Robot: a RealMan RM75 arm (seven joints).
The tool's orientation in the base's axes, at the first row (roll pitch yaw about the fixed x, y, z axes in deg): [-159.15, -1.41, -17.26]
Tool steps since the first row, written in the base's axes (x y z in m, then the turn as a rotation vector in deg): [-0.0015, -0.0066, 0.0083, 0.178, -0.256, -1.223]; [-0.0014, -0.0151, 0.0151, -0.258, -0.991, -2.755]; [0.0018, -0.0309, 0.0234, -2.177, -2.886, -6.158]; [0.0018, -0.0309, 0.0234, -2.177, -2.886, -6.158]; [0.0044, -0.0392, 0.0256, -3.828, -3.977, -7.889]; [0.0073, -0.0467, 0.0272, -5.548, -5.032, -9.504]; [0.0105, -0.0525, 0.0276, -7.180, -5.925, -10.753]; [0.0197, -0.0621, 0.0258, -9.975, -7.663, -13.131]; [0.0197, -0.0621, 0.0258, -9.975, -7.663, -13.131]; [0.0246, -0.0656, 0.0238, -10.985, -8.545, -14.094]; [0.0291, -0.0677, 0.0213, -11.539, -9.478, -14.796]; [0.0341, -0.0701, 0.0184, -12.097, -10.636, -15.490]
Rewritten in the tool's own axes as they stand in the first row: [0.0007, 0.0034, -0.0101, 0.216, 0.616, 1.080]; [0.0035, 0.0085, -0.0193, -0.020, 1.937, 2.211]; [0.0115, 0.0188, -0.0319, -1.374, 5.360, 4.514]; [0.0115, 0.0188, -0.0319, -1.374, 5.360, 4.514]; [0.0165, 0.0248, -0.0364, -2.669, 7.396, 5.557]; [0.0215, 0.0302, -0.0400, -4.038, 9.377, 6.495]; [0.0263, 0.0343, -0.0419, -5.362, 11.060, 7.156]; [0.0379, 0.0411, -0.0423, -7.573, 14.213, 8.443]; [0.0379, 0.0411, -0.0423, -7.573, 14.213, 8.443]; [0.0435, 0.0436, -0.0409, -8.299, 15.617, 8.920]; [0.0484, 0.0452, -0.0387, -8.569, 16.851, 9.194]; [0.0538, 0.0470, -0.0362, -8.775, 18.284, 9.386]
